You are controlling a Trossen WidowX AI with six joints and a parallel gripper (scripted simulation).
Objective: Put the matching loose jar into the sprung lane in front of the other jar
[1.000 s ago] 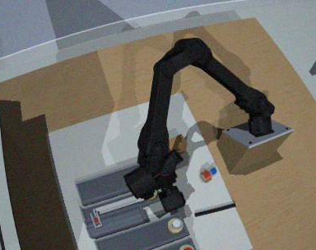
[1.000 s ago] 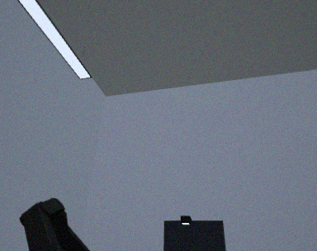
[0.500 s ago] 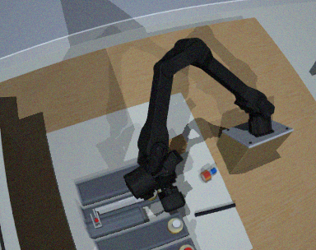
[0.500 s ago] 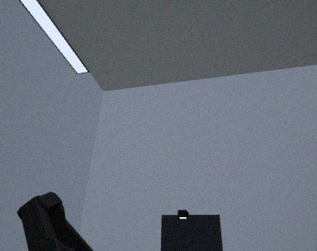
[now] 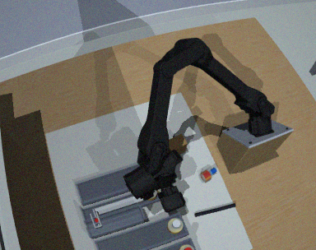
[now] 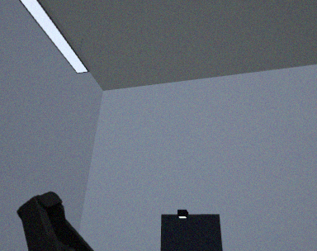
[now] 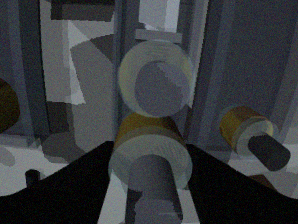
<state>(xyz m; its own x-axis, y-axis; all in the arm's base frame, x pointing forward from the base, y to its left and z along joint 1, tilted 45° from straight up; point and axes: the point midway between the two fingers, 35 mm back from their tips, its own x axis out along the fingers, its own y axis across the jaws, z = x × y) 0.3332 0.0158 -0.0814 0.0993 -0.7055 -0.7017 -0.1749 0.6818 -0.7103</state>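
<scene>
Now: gripper tip 140 mm short of the grey lane rack, 50 mm to the right of it and 30 mm above it. The rest, counted from my gripper tip: red mark 220 mm ahead, 70 mm to the left, 20 mm above; white pusher plate 140 mm ahead, 50 mm to the left; black rod 160 mm behind, 100 mm to the left, 50 mm below.
</scene>
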